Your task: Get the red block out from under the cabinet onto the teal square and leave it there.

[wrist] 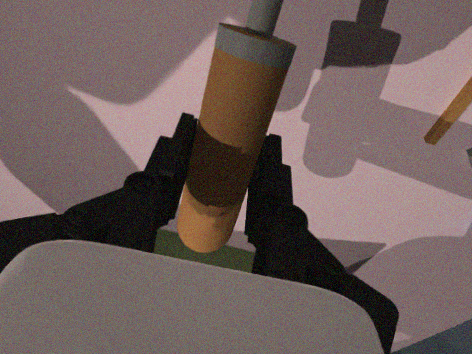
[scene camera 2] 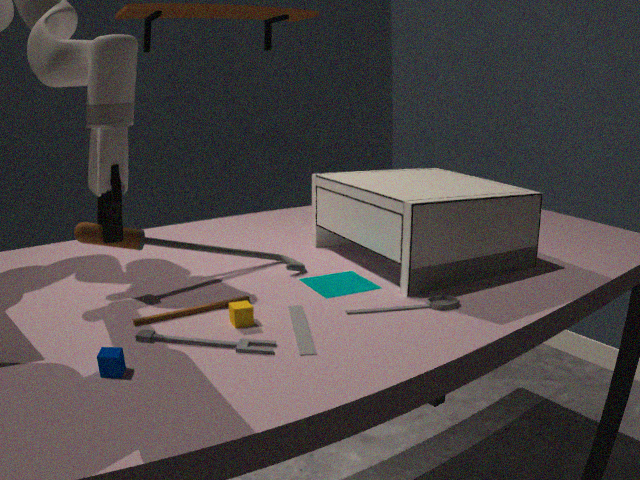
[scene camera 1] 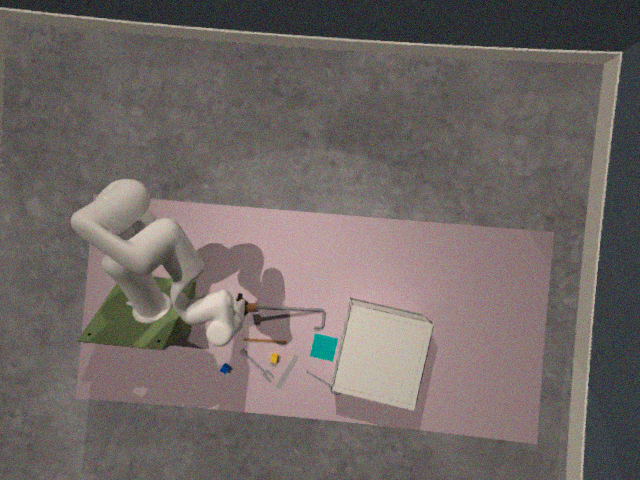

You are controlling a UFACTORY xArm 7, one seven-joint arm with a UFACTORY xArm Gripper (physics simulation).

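Places are measured from the arm's base along level axes (x ahead, y left, z up), in millimetres.
Pixels of known places: gripper, fingertip midpoint: (wrist: 226, 147) (scene camera 2: 110, 238) (scene camera 1: 243, 307); arm's base, origin of the base link: (scene camera 1: 152, 307).
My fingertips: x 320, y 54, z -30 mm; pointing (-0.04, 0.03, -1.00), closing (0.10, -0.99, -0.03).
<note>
For each thing: its middle in the pictures, then the offset to it from my fingertips. "pt": a spot on its surface instead.
- hooked rod, body centre: (scene camera 2: 191, 250) (scene camera 1: 277, 316) dz -29, dx +127, dy -19 mm
- teal square, surface spot: (scene camera 2: 340, 284) (scene camera 1: 323, 348) pt dz -82, dx +325, dy -126 mm
- white cabinet, body centre: (scene camera 2: 425, 219) (scene camera 1: 379, 350) dz -15, dx +531, dy -71 mm
- yellow block, body centre: (scene camera 2: 241, 314) (scene camera 1: 274, 358) dz -70, dx +140, dy -195 mm
- blue block, body centre: (scene camera 2: 111, 362) (scene camera 1: 225, 368) dz -70, dx -44, dy -271 mm
- wooden stick, body centre: (scene camera 2: 192, 310) (scene camera 1: 265, 340) dz -79, dx +91, dy -137 mm
- forked tool, body centre: (scene camera 2: 202, 342) (scene camera 1: 256, 364) dz -79, dx +74, dy -237 mm
- flat grey strip, body centre: (scene camera 2: 300, 328) (scene camera 1: 287, 371) dz -82, dx +199, dy -243 mm
- thin round-headed tool, body centre: (scene camera 2: 404, 306) (scene camera 1: 323, 381) dz -78, dx +348, dy -254 mm
My gripper (scene camera 1: 248, 306) (scene camera 2: 110, 235) (wrist: 226, 147) is shut on the orange-brown handle of a hooked rod (scene camera 1: 289, 308) (scene camera 2: 206, 248) (wrist: 240, 95). The rod is held above the table, its shadow apart from it, and its bent grey end is on the cabinet side. The teal square (scene camera 1: 324, 347) (scene camera 2: 340, 284) lies flat beside the white cabinet (scene camera 1: 385, 356) (scene camera 2: 465, 227); the hook's end is near the square in scene camera 1. The cabinet has a low gap beneath its front, dark inside in scene camera 2. The red block does not show in any view.
A yellow block (scene camera 1: 274, 358) (scene camera 2: 241, 314), a blue block (scene camera 1: 225, 368) (scene camera 2: 111, 362), a wooden stick (scene camera 1: 264, 340) (scene camera 2: 191, 311), a forked tool (scene camera 1: 256, 364) (scene camera 2: 196, 341), a flat grey strip (scene camera 1: 287, 370) (scene camera 2: 302, 330) and a thin round-headed tool (scene camera 1: 318, 379) (scene camera 2: 387, 309) lie on the table.
</note>
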